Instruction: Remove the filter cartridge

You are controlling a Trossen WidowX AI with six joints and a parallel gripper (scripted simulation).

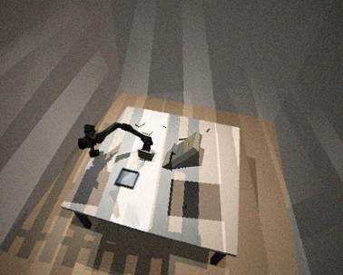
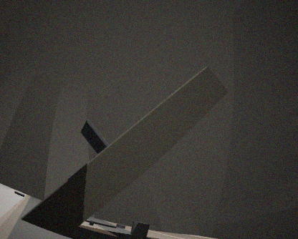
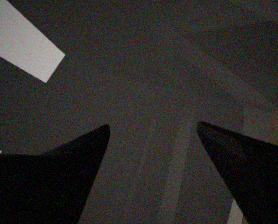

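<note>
Now: the round filter cartridge 530 mm ahead of my gripper tip, 420 mm to the left of it and 260 mm below it. The rest, counted from my gripper tip: sloping service panel 480 mm ahead, 420 mm to the left, 330 mm below; then dark square tray 100 mm ahead, 130 mm to the left, 490 mm below.
</note>
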